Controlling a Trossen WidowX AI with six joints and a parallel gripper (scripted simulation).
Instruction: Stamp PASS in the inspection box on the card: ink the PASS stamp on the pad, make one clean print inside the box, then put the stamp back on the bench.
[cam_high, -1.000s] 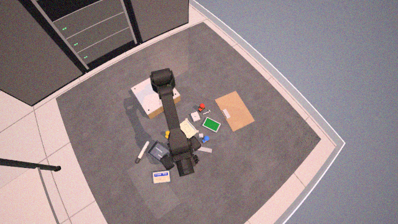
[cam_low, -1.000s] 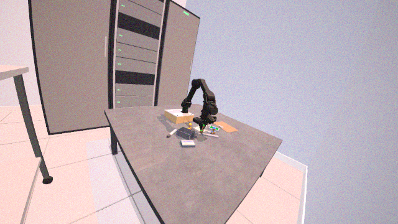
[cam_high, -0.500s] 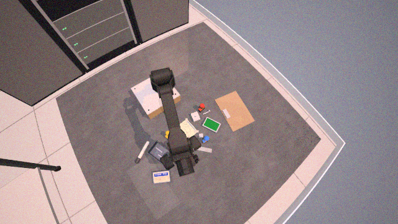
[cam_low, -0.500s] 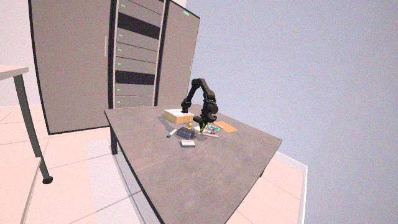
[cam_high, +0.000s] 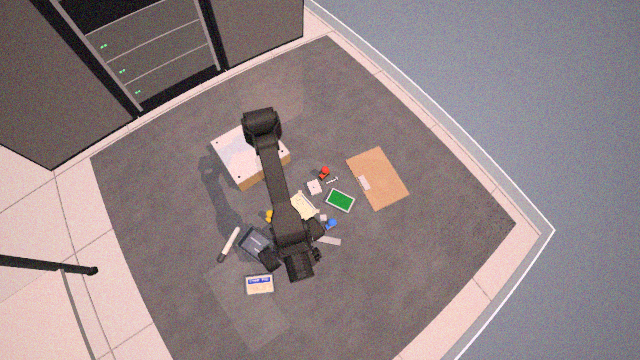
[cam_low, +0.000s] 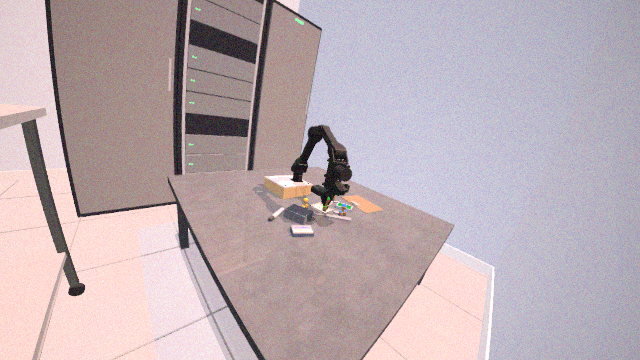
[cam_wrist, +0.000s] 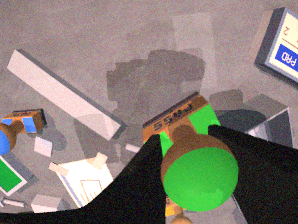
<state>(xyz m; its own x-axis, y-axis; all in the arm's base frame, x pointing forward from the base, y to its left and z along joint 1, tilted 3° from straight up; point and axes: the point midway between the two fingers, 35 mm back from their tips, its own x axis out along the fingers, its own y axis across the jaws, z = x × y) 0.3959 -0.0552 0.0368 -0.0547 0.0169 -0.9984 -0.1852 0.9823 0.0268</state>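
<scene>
Right now my gripper tip is 9 cm past the green ink pad, 22 cm to the right of it and 9 cm above it. The rest, counted from my gripper tip: grey ruler (10 cm to the left, 8 cm below); tray (6 cm behind, 10 cm to the right, 8 cm below); green stamp (right at my gripper tip).
</scene>
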